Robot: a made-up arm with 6 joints. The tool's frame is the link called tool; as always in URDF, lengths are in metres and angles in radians. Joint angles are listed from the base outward. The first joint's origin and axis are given. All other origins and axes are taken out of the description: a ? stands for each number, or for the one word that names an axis. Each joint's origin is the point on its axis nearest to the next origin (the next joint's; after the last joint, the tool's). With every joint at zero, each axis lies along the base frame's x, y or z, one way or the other. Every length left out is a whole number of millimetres.
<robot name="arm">
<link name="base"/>
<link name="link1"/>
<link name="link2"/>
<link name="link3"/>
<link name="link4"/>
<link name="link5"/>
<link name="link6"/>
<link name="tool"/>
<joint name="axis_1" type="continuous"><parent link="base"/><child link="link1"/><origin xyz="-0.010 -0.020 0.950" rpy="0.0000 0.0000 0.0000"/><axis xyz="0 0 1"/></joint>
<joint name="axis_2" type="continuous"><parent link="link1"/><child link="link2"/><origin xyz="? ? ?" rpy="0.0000 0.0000 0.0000"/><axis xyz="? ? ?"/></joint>
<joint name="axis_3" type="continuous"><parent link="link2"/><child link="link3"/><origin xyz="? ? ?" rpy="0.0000 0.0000 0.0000"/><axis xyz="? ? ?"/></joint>
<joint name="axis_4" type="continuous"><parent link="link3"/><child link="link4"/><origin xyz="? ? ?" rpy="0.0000 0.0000 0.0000"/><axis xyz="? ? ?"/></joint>
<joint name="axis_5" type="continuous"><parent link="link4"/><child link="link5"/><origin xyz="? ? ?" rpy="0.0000 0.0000 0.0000"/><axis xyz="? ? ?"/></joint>
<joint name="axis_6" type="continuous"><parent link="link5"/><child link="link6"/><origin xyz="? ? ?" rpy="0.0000 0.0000 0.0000"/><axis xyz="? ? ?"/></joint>
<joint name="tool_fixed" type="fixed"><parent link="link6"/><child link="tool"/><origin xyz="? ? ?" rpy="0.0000 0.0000 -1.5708"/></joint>
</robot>
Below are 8 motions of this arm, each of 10 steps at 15 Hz.
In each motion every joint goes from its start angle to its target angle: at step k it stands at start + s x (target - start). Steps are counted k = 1, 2, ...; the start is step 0. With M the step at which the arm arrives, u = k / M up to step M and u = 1 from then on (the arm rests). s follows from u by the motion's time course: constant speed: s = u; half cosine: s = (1 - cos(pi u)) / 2; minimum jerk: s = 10 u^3 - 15 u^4 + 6 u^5.
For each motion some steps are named. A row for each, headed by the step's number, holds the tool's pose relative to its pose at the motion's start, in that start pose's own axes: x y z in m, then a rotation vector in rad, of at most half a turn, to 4 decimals.
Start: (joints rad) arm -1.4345 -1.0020 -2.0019 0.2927 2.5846 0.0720
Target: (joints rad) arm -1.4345 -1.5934 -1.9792 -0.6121 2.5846 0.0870
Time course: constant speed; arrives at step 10
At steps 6, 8, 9, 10:
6: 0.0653 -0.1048 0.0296 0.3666 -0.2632 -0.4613
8: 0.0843 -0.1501 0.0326 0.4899 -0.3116 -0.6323
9: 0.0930 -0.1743 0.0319 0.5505 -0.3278 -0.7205
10: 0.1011 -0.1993 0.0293 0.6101 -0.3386 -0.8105

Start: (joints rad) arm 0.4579 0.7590 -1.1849 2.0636 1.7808 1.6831
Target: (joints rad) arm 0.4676 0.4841 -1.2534 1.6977 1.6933 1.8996
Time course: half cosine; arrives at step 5
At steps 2, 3, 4, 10:
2: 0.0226 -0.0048 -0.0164 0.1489 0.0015 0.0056
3: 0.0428 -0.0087 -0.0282 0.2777 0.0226 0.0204
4: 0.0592 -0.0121 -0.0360 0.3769 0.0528 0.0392
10: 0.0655 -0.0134 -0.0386 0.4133 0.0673 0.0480

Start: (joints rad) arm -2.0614 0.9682 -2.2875 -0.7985 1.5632 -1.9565
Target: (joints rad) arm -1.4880 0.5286 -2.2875 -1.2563 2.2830 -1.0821
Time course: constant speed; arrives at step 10
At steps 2, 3, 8, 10:
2: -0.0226 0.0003 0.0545 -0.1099 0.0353 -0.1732
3: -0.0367 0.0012 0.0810 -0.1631 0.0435 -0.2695
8: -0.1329 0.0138 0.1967 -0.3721 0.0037 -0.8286
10: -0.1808 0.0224 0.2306 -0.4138 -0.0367 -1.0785

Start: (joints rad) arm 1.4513 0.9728 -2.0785 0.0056 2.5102 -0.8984
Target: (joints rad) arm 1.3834 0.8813 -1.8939 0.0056 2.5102 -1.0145
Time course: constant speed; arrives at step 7
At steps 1, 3, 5, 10:
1: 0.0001 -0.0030 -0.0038 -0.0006 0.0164 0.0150
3: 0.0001 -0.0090 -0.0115 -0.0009 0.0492 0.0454
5: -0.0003 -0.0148 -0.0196 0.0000 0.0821 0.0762
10: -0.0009 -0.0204 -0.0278 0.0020 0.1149 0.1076

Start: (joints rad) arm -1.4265 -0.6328 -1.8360 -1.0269 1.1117 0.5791
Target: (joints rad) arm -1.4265 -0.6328 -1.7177 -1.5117 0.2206 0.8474
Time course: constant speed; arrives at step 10
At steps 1, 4, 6, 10:
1: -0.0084 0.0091 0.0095 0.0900 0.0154 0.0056
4: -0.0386 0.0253 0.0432 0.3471 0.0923 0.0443
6: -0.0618 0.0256 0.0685 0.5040 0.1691 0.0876
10: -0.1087 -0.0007 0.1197 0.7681 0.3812 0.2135

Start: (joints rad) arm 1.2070 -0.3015 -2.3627 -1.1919 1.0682 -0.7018
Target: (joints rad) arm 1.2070 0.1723 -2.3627 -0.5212 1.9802 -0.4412
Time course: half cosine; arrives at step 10
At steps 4, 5, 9, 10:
4: -0.1194 0.0219 -0.0637 -0.1460 0.4510 -0.0303
5: -0.1796 0.0265 -0.0777 -0.2345 0.6475 -0.0185
9: -0.3582 0.0168 -0.0604 -0.5838 1.2074 0.1238
10: -0.3662 0.0154 -0.0572 -0.6044 1.2337 0.1357

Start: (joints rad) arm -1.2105 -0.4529 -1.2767 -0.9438 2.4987 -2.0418
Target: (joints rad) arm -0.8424 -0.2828 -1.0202 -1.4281 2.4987 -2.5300
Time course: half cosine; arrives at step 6
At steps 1, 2, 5, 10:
1: 0.0030 -0.0015 0.0036 -0.0434 0.0189 0.0320
2: 0.0111 -0.0048 0.0151 -0.1637 0.0730 0.1161
5: 0.0371 0.0003 0.0783 -0.6269 0.3091 0.3736
10: 0.0391 0.0027 0.0858 -0.6730 0.3354 0.3927

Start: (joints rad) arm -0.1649 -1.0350 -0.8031 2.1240 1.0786 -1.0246
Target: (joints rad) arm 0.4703 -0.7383 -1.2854 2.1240 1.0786 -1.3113
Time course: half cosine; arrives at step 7
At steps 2, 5, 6, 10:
2: -0.0144 -0.0013 -0.0275 -0.0444 0.1082 0.0111
5: -0.0768 -0.0111 -0.1068 -0.1214 0.4836 0.0313
6: -0.0936 -0.0139 -0.1213 -0.1236 0.5686 0.0311
10: -0.0998 -0.0149 -0.1262 -0.1231 0.5988 0.0306

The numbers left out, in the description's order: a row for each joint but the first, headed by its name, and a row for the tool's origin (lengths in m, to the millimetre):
axis_2: xyz -0.020 -0.010 0.000, axis 0 1 0
axis_3: xyz 0.030 0.000 0.200, axis 0 1 0
axis_4: xyz 0.030 0.000 -0.210, axis 0 0 -1
axis_5: xyz 0.020 -0.010 0.000, axis 0 1 0
axis_6: xyz 0.130 0.000 -0.150, axis 0 0 -1
tool: xyz -0.010 0.000 0.000

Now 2 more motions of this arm.
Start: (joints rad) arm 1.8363 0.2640 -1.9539 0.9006 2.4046 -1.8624
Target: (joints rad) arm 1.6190 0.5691 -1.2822 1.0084 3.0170 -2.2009
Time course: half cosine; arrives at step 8
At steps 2, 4, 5, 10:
2: -0.0137 -0.0211 -0.0222 0.1530 0.1103 -0.0241
4: -0.0549 -0.0443 -0.0651 0.5764 0.3158 -0.0345
5: -0.0779 -0.0440 -0.0786 0.8305 0.3870 -0.0129
10: -0.1119 -0.0342 -0.0826 1.2649 0.4368 0.0595

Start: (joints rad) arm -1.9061 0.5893 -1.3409 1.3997 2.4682 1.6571
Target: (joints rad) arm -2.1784 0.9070 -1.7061 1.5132 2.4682 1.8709
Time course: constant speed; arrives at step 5
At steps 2, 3, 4, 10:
2: 0.0027 -0.0183 0.0485 -0.0808 0.0673 0.0165
3: 0.0063 -0.0246 0.0734 -0.1220 0.0989 0.0251
4: 0.0113 -0.0291 0.0985 -0.1637 0.1292 0.0342
10: 0.0177 -0.0315 0.1235 -0.2059 0.1581 0.0436

